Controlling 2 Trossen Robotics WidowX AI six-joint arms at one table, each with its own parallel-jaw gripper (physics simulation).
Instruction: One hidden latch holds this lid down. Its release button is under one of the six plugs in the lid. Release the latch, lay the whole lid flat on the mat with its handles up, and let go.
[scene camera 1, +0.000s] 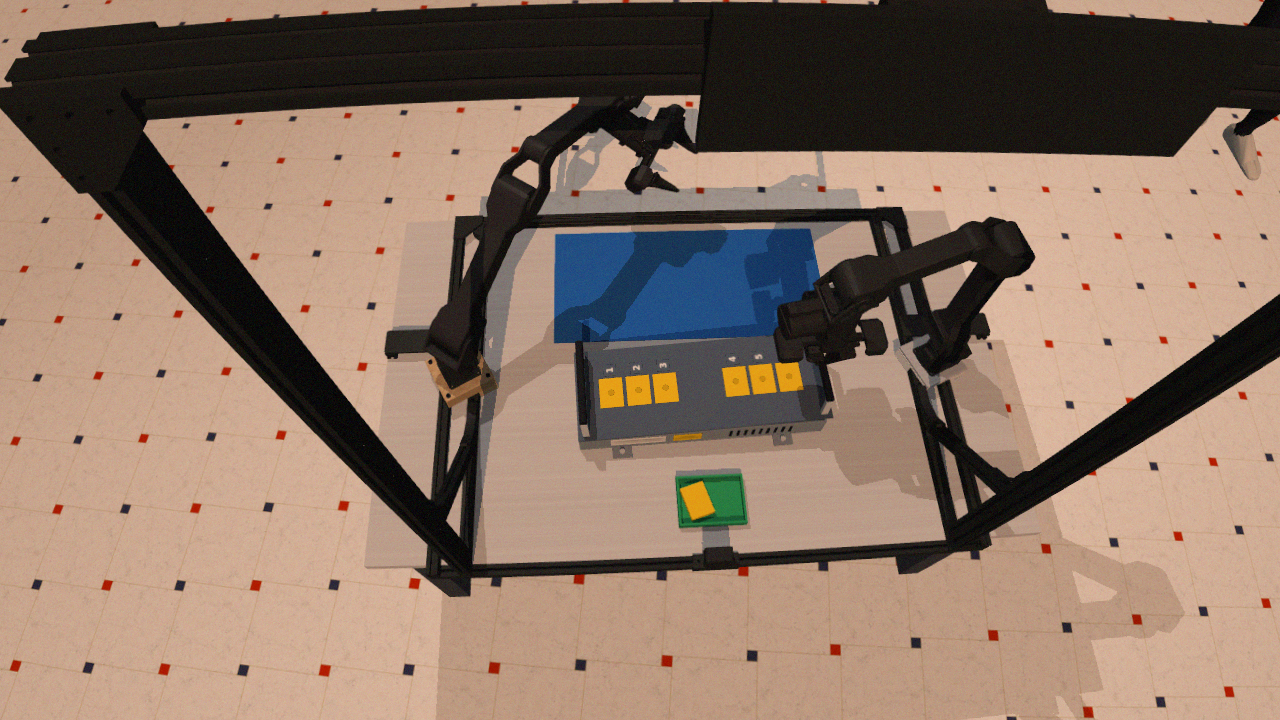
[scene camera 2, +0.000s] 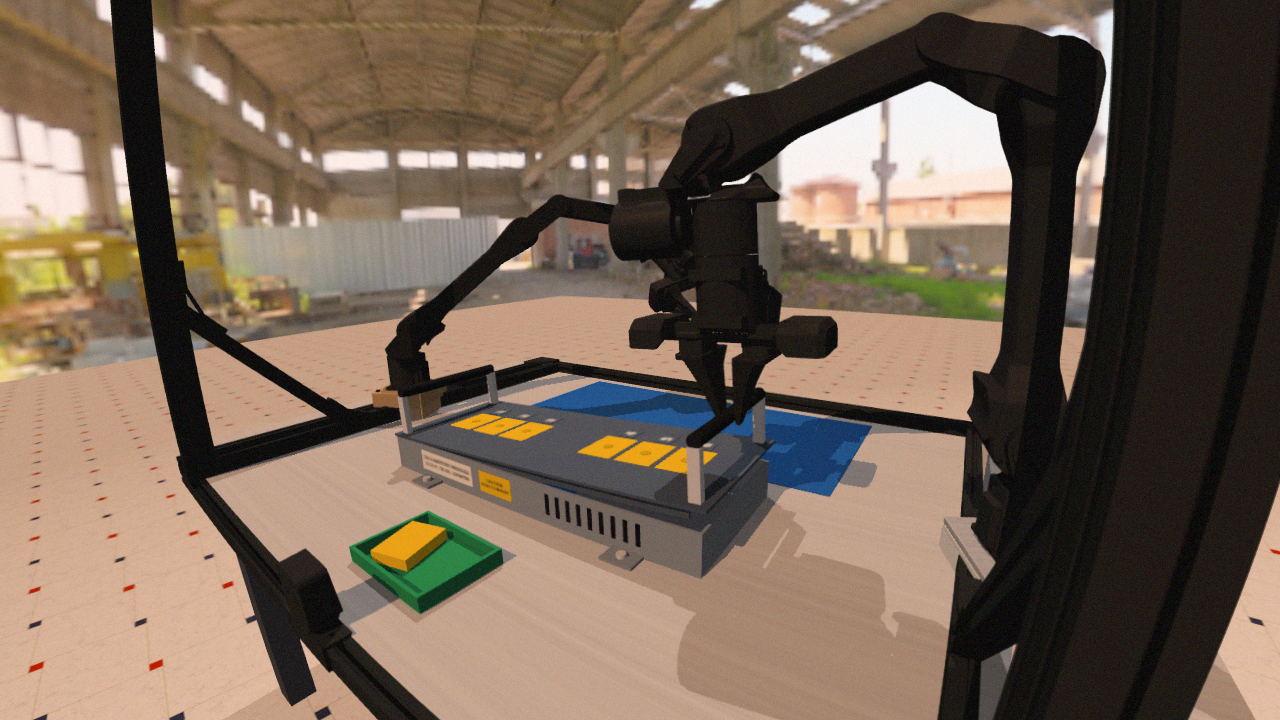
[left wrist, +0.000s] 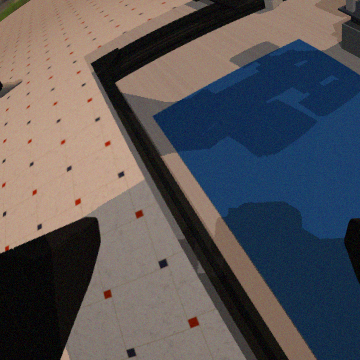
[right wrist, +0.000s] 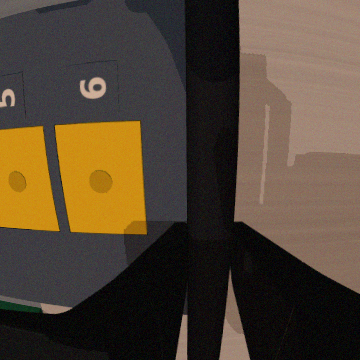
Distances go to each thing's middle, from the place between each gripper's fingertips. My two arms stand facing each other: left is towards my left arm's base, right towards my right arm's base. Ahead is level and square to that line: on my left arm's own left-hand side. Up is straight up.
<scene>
I see the green tray (scene camera 2: 463, 558) 210 mm to the left of my right hand, 210 mm behind it and 110 mm below it. Also, from my right hand: blue mat (scene camera 1: 627, 286) 260 mm ahead, 210 mm to the left, 120 mm below.
The blue mat is 170 mm below my left hand and 150 mm behind it. From my left hand the other things lie so: green tray 620 mm behind, 160 mm below, 10 mm to the right.
</scene>
